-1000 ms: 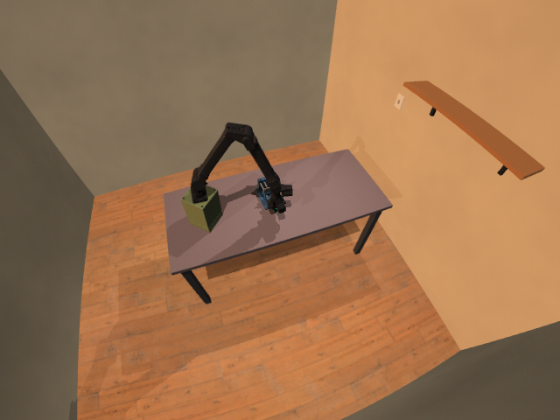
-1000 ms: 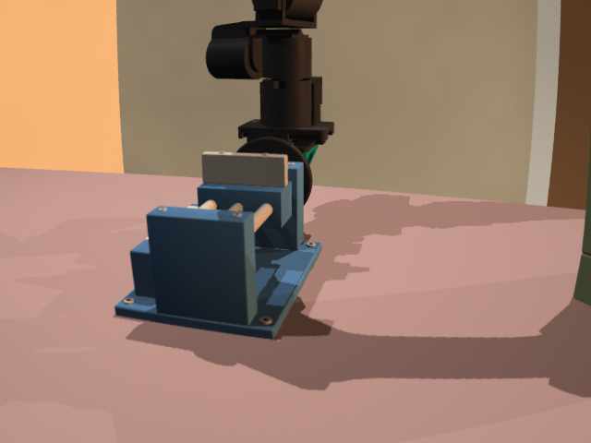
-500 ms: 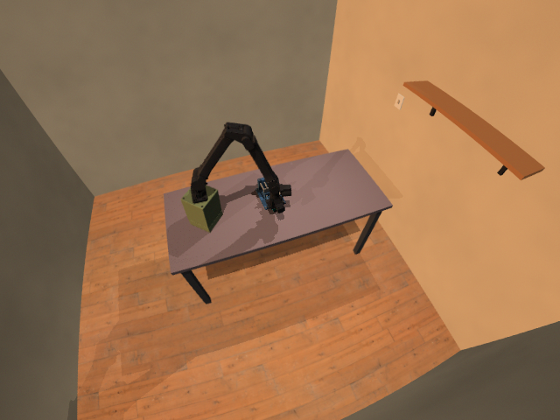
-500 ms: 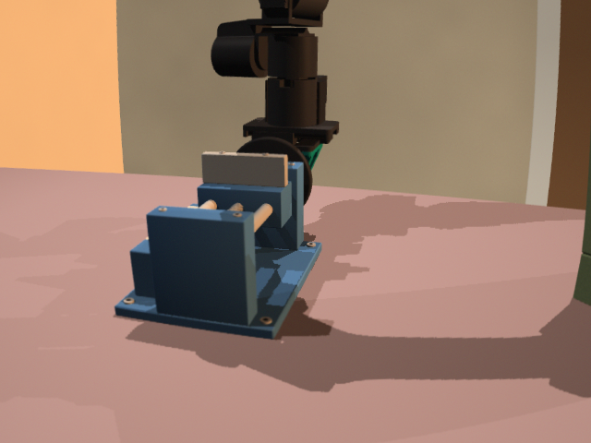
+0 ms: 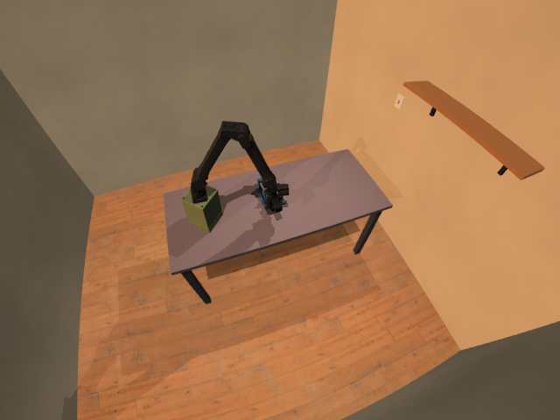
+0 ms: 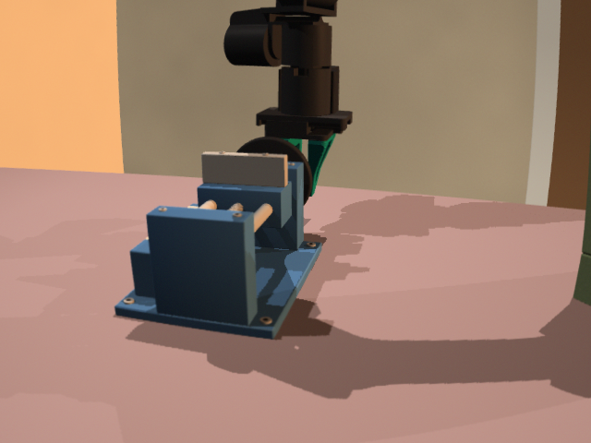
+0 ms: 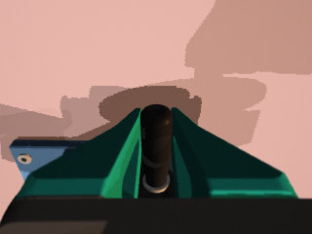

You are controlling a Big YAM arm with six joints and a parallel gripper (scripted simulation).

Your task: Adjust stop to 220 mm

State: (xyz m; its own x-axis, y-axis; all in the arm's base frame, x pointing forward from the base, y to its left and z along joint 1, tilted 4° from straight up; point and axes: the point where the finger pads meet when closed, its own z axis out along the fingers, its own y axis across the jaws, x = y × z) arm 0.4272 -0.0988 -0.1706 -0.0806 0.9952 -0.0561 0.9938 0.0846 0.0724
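The grey stop plate lies 30 mm ahead of my hand, 130 mm to the left of it and 40 mm above it. Also, from my hand: black crank handle: 10 mm to the left.
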